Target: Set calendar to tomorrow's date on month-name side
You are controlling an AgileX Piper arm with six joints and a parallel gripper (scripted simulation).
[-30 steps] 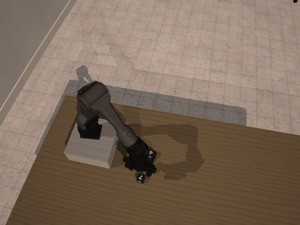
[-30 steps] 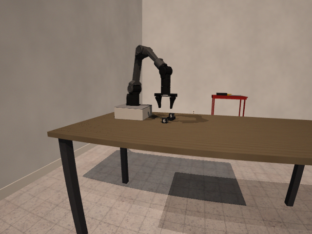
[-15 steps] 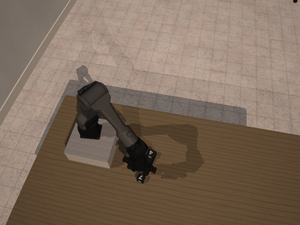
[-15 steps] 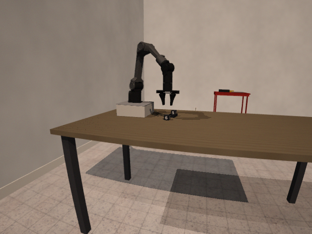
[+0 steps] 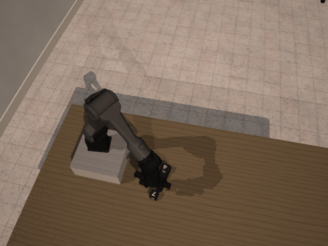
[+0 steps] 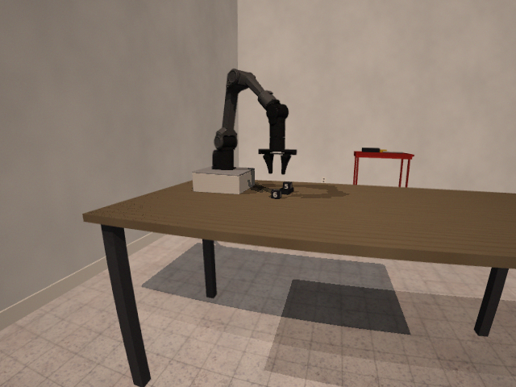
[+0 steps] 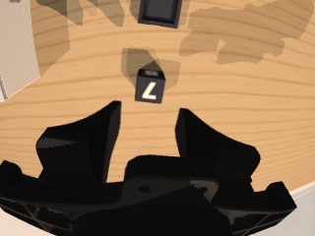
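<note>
The black number cube is 80 mm below my hand. Round my hand: tray 100 mm to the left, 90 mm below, 30 mm ahead.
</note>
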